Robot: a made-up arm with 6 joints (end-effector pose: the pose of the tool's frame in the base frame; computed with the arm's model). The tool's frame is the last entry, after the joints.
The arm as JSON. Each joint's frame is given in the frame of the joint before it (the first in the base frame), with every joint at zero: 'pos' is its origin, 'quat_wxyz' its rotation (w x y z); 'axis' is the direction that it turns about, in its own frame. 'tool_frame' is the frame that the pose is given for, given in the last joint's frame.
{
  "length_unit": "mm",
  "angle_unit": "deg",
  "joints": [
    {
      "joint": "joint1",
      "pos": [
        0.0,
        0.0,
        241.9
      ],
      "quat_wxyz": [
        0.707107,
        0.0,
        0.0,
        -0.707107
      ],
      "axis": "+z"
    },
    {
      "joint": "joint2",
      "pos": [
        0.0,
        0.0,
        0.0
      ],
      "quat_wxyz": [
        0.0,
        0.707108,
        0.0,
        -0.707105
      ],
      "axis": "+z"
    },
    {
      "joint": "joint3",
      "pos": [
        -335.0,
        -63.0,
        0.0
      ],
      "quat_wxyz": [
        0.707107,
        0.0,
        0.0,
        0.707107
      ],
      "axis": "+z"
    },
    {
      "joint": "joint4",
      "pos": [
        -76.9,
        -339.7,
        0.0
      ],
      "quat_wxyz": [
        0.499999,
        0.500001,
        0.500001,
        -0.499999
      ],
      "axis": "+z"
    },
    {
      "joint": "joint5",
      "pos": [
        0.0,
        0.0,
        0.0
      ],
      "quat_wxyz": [
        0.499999,
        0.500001,
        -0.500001,
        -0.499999
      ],
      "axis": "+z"
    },
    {
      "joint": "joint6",
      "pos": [
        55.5,
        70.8,
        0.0
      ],
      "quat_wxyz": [
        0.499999,
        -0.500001,
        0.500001,
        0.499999
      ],
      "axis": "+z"
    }
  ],
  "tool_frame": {
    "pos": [
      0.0,
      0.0,
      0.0
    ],
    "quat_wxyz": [
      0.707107,
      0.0,
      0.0,
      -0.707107
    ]
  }
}
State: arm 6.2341 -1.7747 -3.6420 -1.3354 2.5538 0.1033
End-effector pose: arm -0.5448 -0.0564 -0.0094 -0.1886 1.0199 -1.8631
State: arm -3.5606 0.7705 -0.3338 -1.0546 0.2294 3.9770
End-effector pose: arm -0.1843 0.0459 0.0162 -2.9860 0.2316 -0.8979
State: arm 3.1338 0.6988 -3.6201 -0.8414 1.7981 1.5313
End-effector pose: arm -0.3238 0.0633 0.8315 -1.7649 -0.8360 0.3012
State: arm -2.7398 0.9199 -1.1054 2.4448 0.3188 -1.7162
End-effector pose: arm -0.4085 -0.1523 -0.0124 -0.4335 -2.7980 0.5813
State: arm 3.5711 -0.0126 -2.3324 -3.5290 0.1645 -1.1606
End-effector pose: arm -0.3089 -0.1235 0.8968 -0.3640 -0.6794 1.9652
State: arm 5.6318 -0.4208 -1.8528 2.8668 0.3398 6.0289
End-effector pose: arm 0.1647 -0.1354 0.8857 -0.0539 0.5744 -1.1106
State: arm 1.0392 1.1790 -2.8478 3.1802 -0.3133 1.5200
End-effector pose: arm 0.3633 0.6234 0.3521 0.5577 2.1486 1.7247
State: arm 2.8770 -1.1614 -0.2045 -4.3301 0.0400 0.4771
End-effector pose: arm -0.1160 0.0820 0.4052 -2.0026 -0.4871 1.5216
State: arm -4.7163 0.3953 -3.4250 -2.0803 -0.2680 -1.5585
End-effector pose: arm -0.0623 0.1899 0.9223 -0.3443 -0.0805 1.0722
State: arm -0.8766 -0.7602 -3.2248 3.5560 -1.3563 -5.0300
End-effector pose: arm -0.2382 0.3371 0.7259 0.2643 0.5783 0.5540
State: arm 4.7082 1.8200 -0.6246 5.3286 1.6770 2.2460
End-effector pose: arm -0.0621 0.0395 -0.0743 0.9667 -0.6624 -2.0176
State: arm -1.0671 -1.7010 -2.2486 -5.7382 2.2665 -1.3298
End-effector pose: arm -0.2410 0.5339 0.4937 1.3568 0.7918 0.6088
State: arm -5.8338 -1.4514 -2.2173 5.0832 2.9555 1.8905
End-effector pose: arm -0.4333 -0.2790 0.5603 -0.5674 2.4613 -0.0642
